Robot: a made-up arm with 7 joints.
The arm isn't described. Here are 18 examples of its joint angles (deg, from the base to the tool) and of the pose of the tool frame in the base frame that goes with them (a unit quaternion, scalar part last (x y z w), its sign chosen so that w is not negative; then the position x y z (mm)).
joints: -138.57 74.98 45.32 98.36 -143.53 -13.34 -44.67
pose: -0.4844 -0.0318 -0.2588 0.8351 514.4 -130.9 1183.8
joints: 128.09 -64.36 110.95 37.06 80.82 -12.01 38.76
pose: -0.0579 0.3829 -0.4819 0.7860 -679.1 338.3 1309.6
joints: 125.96 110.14 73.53 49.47 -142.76 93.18 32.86
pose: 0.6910 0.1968 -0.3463 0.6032 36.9 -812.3 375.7
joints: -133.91 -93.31 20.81 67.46 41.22 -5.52 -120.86
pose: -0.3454 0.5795 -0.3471 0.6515 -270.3 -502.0 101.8
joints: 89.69 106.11 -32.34 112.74 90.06 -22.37 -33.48
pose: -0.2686 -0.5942 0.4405 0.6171 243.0 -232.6 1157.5
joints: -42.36 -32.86 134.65 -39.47 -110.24 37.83 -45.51
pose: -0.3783 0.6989 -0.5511 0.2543 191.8 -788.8 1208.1
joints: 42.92 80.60 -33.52 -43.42 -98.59 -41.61 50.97
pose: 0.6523 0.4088 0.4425 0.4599 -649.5 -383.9 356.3
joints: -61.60 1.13 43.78 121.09 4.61 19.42 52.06
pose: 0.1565 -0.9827 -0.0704 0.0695 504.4 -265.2 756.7
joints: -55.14 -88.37 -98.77 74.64 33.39 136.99 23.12
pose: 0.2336 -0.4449 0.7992 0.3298 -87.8 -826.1 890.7
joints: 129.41 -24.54 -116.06 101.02 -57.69 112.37 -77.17
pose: 0.4331 0.5250 0.7000 0.2162 489.6 410.7 1193.8
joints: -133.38 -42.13 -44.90 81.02 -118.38 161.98 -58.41
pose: 0.8974 -0.3602 0.0875 0.2393 -728.0 -317.0 799.1
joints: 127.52 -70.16 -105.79 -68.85 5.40 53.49 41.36
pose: -0.2538 -0.6217 -0.0011 0.7410 -780.0 118.7 777.9
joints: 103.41 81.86 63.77 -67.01 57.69 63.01 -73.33
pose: 0.8868 0.0473 0.3334 0.3167 684.6 -481.2 559.1
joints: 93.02 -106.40 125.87 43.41 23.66 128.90 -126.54
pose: -0.8365 0.0306 0.1913 0.5126 -325.3 854.4 582.8
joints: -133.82 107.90 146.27 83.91 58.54 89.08 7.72
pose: 0.5942 -0.7479 0.2922 0.0469 430.7 -51.5 73.3
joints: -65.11 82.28 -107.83 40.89 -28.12 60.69 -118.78
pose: -0.1840 -0.8281 0.0748 0.5242 -737.0 681.4 654.5
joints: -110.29 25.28 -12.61 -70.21 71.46 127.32 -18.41
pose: -0.3528 -0.7295 -0.5109 0.2870 185.2 635.0 977.8
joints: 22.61 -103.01 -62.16 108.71 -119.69 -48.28 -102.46
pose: -0.4130 0.0752 -0.5461 0.7249 531.6 -411.6 339.1
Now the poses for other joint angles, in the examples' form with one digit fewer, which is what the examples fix.
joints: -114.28 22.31 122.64 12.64 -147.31 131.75 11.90
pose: 0.287 0.517 0.756 0.279 180 493 1423
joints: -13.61 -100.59 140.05 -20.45 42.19 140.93 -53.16
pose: 0.524 0.844 -0.008 0.116 763 -317 342
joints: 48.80 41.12 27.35 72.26 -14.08 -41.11 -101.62
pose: 0.773 0.574 0.232 0.135 -59 132 1434
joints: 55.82 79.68 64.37 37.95 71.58 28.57 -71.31
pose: 0.011 -0.861 -0.131 0.491 -746 -442 991
